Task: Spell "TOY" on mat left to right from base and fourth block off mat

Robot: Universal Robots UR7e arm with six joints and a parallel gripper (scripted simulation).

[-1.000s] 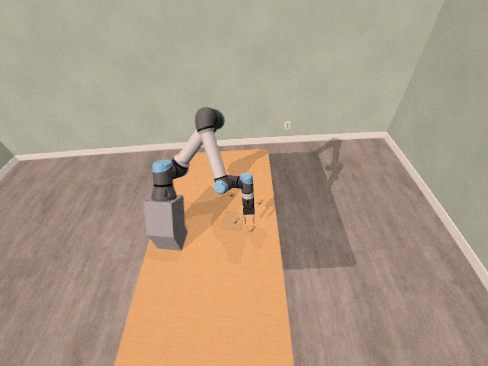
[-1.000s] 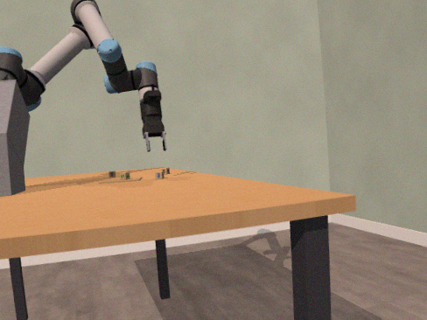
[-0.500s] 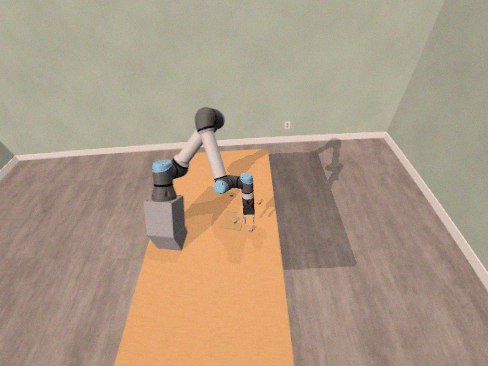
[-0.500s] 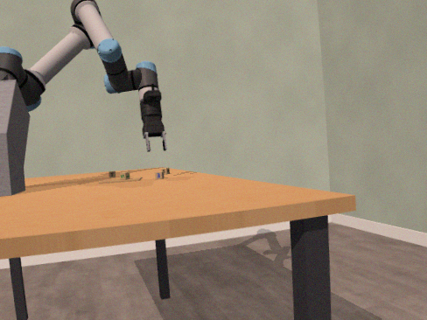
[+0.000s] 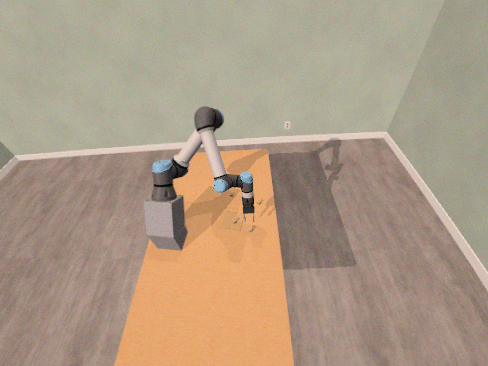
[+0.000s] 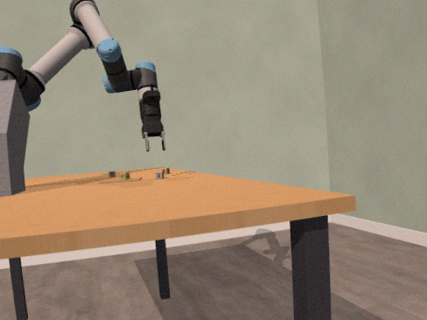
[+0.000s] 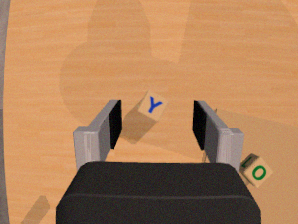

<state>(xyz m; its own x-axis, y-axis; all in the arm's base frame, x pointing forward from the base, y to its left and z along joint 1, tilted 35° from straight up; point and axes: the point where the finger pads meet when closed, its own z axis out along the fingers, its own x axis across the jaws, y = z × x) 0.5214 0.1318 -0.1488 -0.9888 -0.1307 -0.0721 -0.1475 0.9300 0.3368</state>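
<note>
Right now the T block is 18 cm behind my hand, 28 cm to the left of it and 10 cm below it. From my hand the other things lie so: O block (12 cm behind, 4 cm to the left, 10 cm below); Y block (1 cm ahead, 1 cm to the right, 10 cm below); tan mat (13 cm behind, 5 cm to the left, 12 cm below).
</note>
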